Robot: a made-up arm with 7 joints.
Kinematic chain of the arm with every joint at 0, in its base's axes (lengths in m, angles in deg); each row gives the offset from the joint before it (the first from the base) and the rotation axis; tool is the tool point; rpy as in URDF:
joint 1: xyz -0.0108 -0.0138 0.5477 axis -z
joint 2: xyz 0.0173 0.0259 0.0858 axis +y
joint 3: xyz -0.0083 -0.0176 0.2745 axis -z
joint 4: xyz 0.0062 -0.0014 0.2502 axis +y
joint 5: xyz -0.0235 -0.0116 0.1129 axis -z
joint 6: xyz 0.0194 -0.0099 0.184 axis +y
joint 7: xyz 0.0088 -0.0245 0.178 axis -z
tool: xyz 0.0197 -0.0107 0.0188 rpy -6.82 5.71 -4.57
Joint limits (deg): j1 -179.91..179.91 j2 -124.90..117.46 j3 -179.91..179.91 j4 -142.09..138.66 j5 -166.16..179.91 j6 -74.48..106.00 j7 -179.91..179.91
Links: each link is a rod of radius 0.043 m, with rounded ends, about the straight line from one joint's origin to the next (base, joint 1, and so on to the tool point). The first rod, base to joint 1, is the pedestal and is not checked.
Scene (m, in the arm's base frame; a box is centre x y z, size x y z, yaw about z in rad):
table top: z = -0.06
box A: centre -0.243 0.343 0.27 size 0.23 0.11 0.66 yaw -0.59
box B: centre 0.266 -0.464 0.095 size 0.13 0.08 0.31 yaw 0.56
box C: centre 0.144 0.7 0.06 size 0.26 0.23 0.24 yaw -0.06
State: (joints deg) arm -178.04 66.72 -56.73 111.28 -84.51 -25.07 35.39
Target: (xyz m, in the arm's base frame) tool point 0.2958 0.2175 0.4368
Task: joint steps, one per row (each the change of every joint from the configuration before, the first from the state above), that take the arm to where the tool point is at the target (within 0.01 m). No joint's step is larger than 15 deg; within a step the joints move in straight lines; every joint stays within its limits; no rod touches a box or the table.
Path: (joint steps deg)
1: 13.81 -13.63 10.10 3.82 -0.41 -3.92 0.52
2: 13.81 -13.63 10.09 3.82 -0.41 -3.92 0.52
3: 13.81 -13.64 10.10 3.83 -0.41 -3.92 0.52
4: 13.81 -13.63 10.09 3.82 -0.41 -3.91 0.53
5: 9.16 13.18 7.87 0.69 1.07 -1.36 0.11
6: 9.15 13.18 7.87 0.69 1.07 -1.36 0.11
7: 9.15 13.17 7.87 0.70 1.06 -1.36 0.12
8: 9.15 13.18 7.87 0.69 1.07 -1.36 0.11
9: 9.15 13.18 7.87 0.69 1.07 -1.36 0.11

